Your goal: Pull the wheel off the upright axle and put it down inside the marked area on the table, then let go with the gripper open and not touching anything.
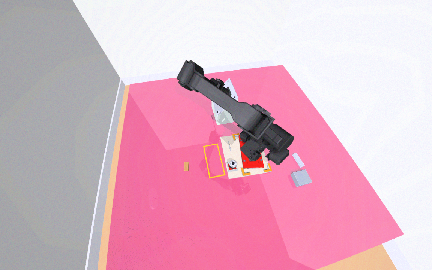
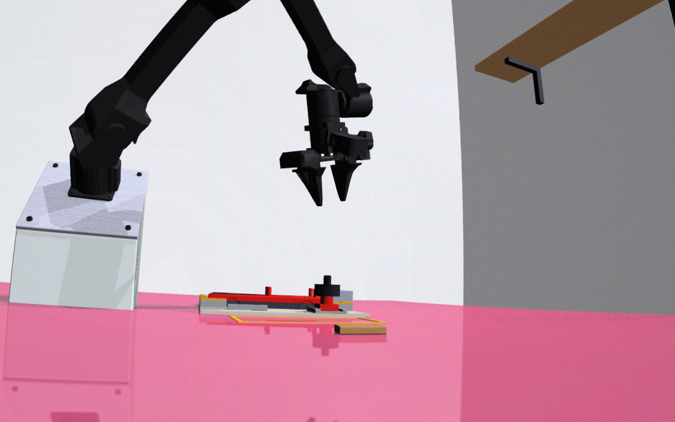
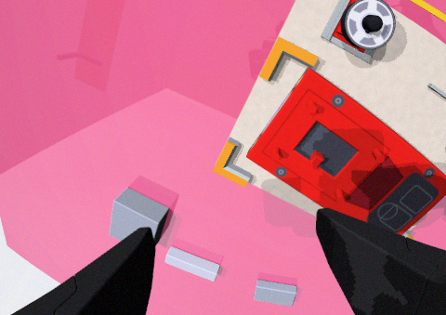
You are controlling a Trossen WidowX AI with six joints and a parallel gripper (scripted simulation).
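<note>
Now: gripper tip 16 cm above the dark wheel, 10 cm to the left of it and 4 cm past it. The rest, counted from my gripper tip: small wooden block: 34 cm to the right, 19 cm below, 9 cm behind.
</note>
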